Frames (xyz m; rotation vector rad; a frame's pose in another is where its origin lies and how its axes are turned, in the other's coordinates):
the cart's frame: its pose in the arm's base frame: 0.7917 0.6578 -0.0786 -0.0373 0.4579 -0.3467
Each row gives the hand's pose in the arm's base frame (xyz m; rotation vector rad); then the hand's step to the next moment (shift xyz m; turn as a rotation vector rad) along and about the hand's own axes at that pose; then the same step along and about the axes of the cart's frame.
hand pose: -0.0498 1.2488 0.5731 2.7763 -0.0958 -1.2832
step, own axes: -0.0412 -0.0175 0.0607 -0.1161 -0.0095 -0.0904
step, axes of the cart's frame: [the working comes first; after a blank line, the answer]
step, axes of the arm's base frame: -0.0725 0.0183 -0.0097 -0.0060 0.0243 0.1453

-0.0629 -0.0049 -0.0414 -0.0752 0.0046 0.1267
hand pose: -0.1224 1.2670 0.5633 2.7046 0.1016 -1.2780
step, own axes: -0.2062 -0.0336 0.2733 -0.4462 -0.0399 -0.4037
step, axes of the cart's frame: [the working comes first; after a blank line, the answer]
step, axes of the arm's base frame: -0.3435 -0.0108 -0.0154 0.0195 0.1060 0.5933

-0.2782 -0.1182 -0.1643 -0.2725 0.0392 0.5365
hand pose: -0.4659 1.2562 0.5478 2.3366 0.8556 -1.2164
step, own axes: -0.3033 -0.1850 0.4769 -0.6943 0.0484 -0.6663
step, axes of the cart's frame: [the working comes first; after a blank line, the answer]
step, axes of the arm's base frame: -0.5448 -0.2372 -0.0237 0.1265 0.1040 0.9495

-0.3675 -0.3946 -0.2507 -0.3339 0.0314 0.9032
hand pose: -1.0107 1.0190 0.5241 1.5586 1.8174 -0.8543
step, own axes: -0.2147 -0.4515 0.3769 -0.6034 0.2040 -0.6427
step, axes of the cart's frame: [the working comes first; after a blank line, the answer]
step, axes of the arm's base frame: -0.4068 -0.4754 -0.0242 0.2685 0.1578 0.8496

-0.1713 -0.5745 -0.1805 -0.1902 0.1387 0.8737
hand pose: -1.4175 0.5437 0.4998 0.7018 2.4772 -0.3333
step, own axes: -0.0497 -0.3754 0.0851 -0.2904 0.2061 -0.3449
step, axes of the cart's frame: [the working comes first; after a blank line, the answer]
step, axes of the arm's base frame: -0.1322 -0.3648 -0.0097 0.1727 0.1790 0.4288

0.0158 -0.3844 -0.0515 -0.0982 0.1754 0.4532
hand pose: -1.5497 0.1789 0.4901 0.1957 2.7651 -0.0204
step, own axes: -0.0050 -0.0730 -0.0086 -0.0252 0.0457 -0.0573
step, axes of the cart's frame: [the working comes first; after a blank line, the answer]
step, axes of the arm's base frame: -0.0086 -0.0726 0.0090 0.0090 0.0442 0.0630

0.0133 -0.0721 0.0073 -0.0342 0.0373 0.0587
